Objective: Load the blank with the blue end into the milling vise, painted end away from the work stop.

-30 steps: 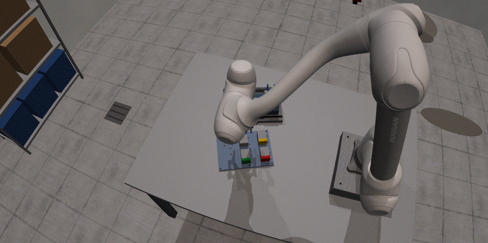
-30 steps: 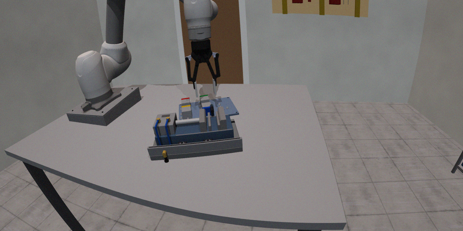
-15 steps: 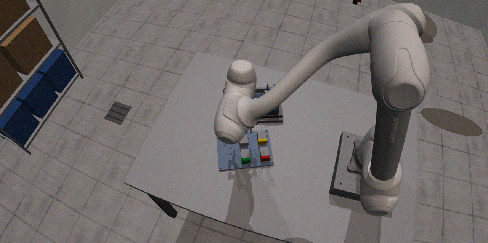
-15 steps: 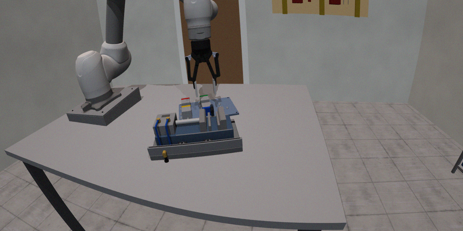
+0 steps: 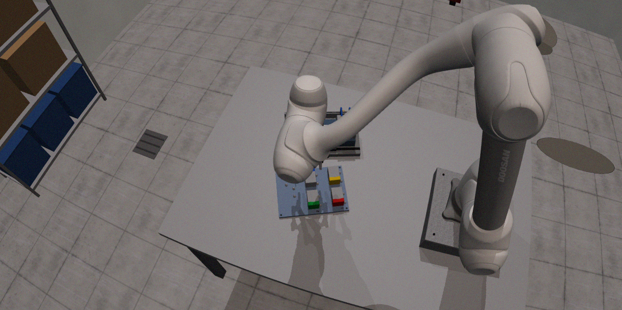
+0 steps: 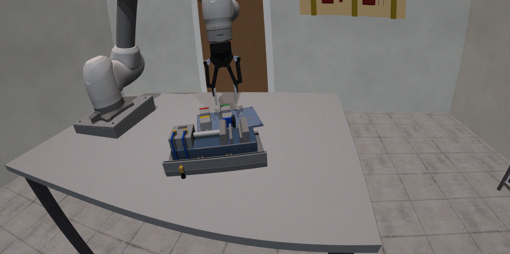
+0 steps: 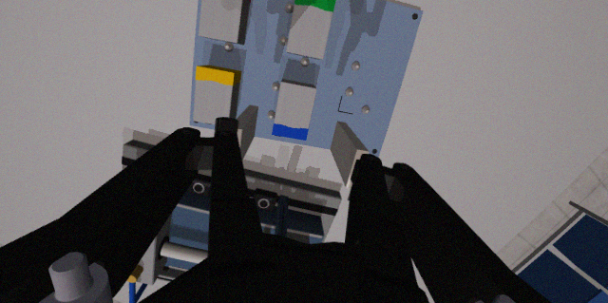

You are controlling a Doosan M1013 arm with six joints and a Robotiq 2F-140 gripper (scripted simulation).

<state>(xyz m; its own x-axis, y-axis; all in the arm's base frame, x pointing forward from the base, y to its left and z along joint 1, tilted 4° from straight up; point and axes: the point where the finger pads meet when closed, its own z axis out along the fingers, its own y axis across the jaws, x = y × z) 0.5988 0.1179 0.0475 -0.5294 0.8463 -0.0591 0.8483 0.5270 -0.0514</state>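
My gripper is now 100 mm above the blue-ended blank. The rest, counted from my hand: light-blue infeed plate: 120 mm below, 40 mm to the left, 30 mm behind; then green-ended blank: 100 mm below, 80 mm to the left, 50 mm behind; then yellow-ended blank: 100 mm below, 80 mm behind, 50 mm to the right.
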